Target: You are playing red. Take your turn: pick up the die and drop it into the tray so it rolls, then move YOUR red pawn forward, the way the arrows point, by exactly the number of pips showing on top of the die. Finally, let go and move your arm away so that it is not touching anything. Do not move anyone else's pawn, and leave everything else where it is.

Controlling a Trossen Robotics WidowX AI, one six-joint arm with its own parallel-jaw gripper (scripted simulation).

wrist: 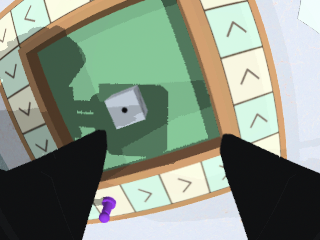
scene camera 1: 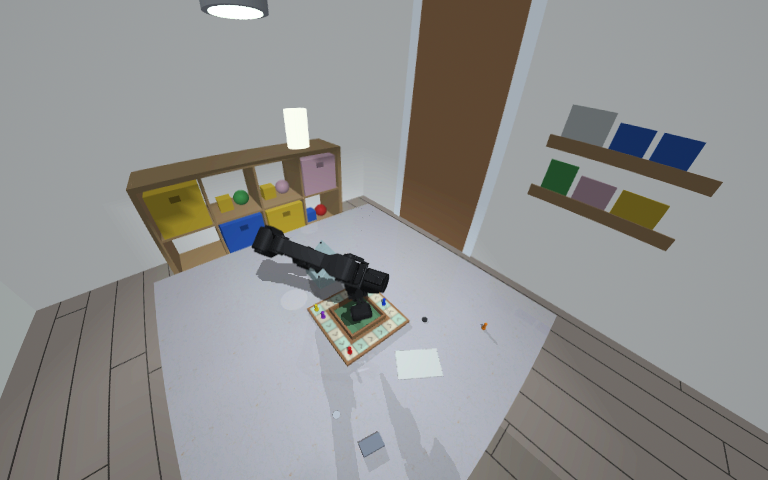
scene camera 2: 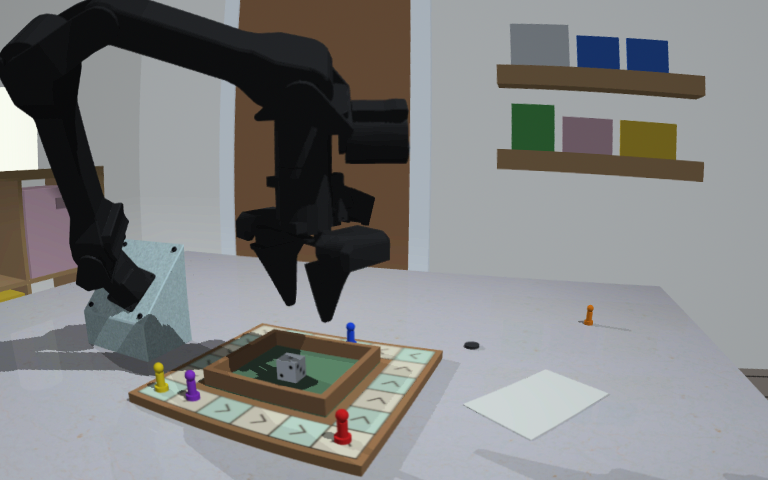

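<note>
A grey die (scene camera 2: 290, 367) is visible, and the wrist view shows the grey die (wrist: 126, 107) as well. My gripper (scene camera 2: 307, 313), open and holding nothing, is visible in the wrist view too: my gripper (wrist: 165, 141). I also see a white sheet (scene camera 2: 530, 407), and scene camera 1 shows the white sheet (scene camera 1: 411, 364).
</note>
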